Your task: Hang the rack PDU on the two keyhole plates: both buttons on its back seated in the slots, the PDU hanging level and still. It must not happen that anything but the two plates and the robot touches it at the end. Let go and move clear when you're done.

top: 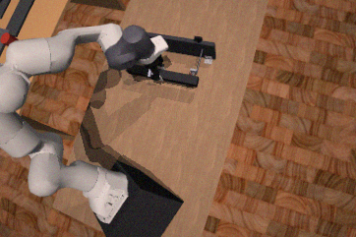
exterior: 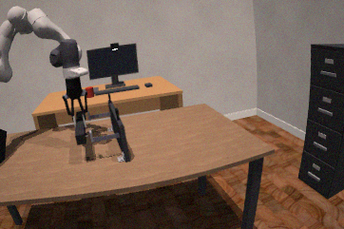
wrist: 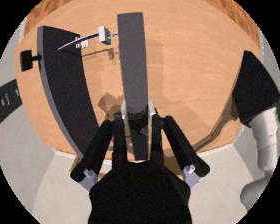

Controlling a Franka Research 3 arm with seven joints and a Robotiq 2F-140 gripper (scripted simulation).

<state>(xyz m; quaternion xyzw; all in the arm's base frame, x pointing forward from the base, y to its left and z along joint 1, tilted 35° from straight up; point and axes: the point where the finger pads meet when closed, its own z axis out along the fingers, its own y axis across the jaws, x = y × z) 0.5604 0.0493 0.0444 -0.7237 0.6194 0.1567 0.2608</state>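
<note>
The rack PDU is 2 cm ahead of my hand and 2 cm below it. From my hand the other things lie so: mounting panel: 18 cm ahead, 3 cm to the left, 6 cm below.
</note>
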